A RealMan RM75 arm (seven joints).
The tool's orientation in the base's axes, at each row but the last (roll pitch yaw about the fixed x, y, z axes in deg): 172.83, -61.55, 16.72; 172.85, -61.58, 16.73; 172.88, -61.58, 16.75; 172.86, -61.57, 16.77; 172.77, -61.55, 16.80; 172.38, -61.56, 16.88; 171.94, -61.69, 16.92; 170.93, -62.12, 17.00; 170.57, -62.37, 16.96; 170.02, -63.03, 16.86; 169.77, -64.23, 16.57
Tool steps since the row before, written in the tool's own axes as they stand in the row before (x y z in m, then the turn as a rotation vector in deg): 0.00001, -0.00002, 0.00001, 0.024, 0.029, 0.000; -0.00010, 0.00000, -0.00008, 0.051, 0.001, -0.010; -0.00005, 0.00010, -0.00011, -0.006, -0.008, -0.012; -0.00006, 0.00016, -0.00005, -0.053, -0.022, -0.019; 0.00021, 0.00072, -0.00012, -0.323, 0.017, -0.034; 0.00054, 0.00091, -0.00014, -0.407, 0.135, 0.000; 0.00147, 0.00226, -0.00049, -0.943, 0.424, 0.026; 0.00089, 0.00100, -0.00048, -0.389, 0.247, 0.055; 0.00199, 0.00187, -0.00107, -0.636, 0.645, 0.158; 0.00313, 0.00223, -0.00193, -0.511, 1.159, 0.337; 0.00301, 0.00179, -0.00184, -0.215, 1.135, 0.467
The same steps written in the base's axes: 0.00001, 0.00002, 0.00000, 0.016, -0.025, 0.023; -0.00012, -0.00002, -0.00005, 0.015, 0.005, 0.050; -0.00010, -0.00012, 0.00001, -0.015, 0.005, 0.000; -0.00004, -0.00017, -0.00002, -0.045, 0.012, -0.039; 0.00012, -0.00069, 0.00028, -0.174, -0.066, -0.267; 0.00028, -0.00084, 0.00060, -0.162, -0.189, -0.349; 0.00062, -0.00208, 0.00167, -0.333, -0.544, -0.814; 0.00013, -0.00091, 0.00108, -0.087, -0.291, -0.351; 0.00022, -0.00168, 0.00239, -0.046, -0.706, -0.587; -0.00005, -0.00196, 0.00383, 0.238, -1.182, -0.515; -0.00017, -0.00155, 0.00364, 0.475, -1.110, -0.306
